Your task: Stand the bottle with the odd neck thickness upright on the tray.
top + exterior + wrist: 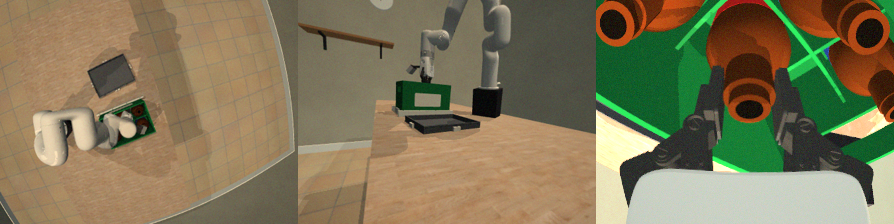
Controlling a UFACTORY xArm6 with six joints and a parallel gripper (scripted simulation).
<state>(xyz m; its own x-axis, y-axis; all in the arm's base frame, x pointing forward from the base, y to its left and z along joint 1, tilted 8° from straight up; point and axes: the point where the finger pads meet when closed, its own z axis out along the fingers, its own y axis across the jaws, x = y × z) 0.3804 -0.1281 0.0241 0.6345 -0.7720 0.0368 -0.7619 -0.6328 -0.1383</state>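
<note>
Now: hand 7 cm above the brown bottle. From my hand the other things lie so: tray (4 cm ahead, 25 cm to the left, 15 cm below); green crate (4 cm to the right, 7 cm below).
</note>
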